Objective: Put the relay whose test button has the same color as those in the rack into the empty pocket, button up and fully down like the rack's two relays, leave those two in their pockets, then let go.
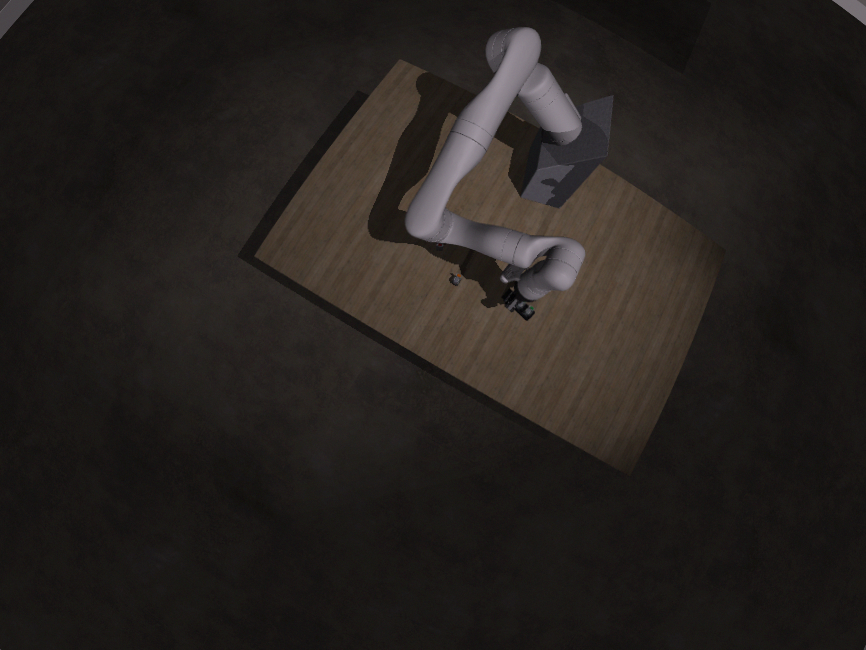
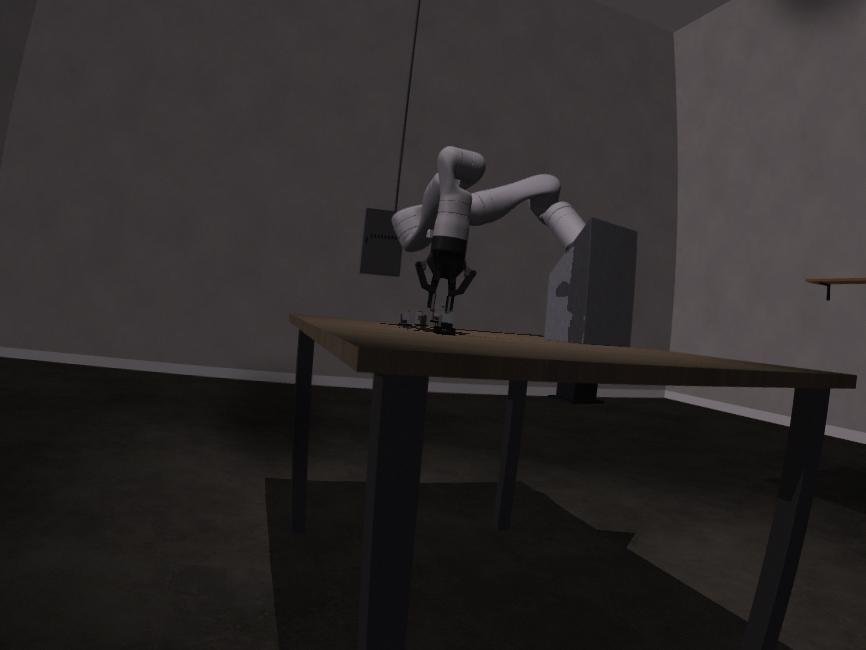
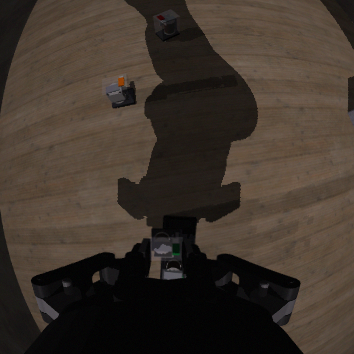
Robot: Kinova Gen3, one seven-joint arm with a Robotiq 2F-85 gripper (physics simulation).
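Where they show: gripper, fingertip midpoint: (image 1: pixel 512 298) (image 2: pixel 439 312) (image 3: pixel 165 248); arm's base, link origin: (image 1: pixel 566 131) (image 2: pixel 592 259).
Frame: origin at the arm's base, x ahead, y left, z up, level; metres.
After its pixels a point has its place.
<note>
My gripper (image 3: pixel 165 248) {z -0.177, x 0.456, y 0.053 m} (image 2: pixel 440 306) {z -0.177, x 0.456, y 0.053 m} points down and is shut on a clear-cased relay (image 3: pixel 163 247) {z -0.164, x 0.455, y 0.048 m} with a green button, its button facing up. The dark rack (image 3: pixel 180 223) {z -0.198, x 0.438, y 0.038 m} (image 2: pixel 446 330) is directly under and beside it. A rack relay (image 3: pixel 173 271) {z -0.174, x 0.455, y 0.076 m} with a silvery top and a green edge partly shows between the fingers. The other rack relay and the empty pocket cannot be made out. How deep the held relay sits is hidden. A relay with an orange button (image 3: pixel 117 94) {z -0.185, x 0.464, y -0.106 m} (image 1: pixel 456 279) {z -0.178, x 0.469, y -0.118 m} and one with a red button (image 3: pixel 167 26) {z -0.189, x 0.385, y -0.194 m} (image 1: pixel 439 245) {z -0.178, x 0.394, y -0.203 m} stand apart on the table.
The wooden table (image 1: pixel 594 349) {z -0.221, x 0.484, y 0.366 m} (image 2: pixel 559 354) {z -0.221, x 0.512, y 0.563 m} carries the robot's grey pedestal (image 1: pixel 566 167) {z -0.003, x 0.107, y 0.035 m} (image 2: pixel 608 286) {z -0.073, x 0.014, y 0.089 m} at its back edge. The arm's shadow falls across the table and the red-button relay. A wall box (image 2: pixel 381 241) is far behind the table.
</note>
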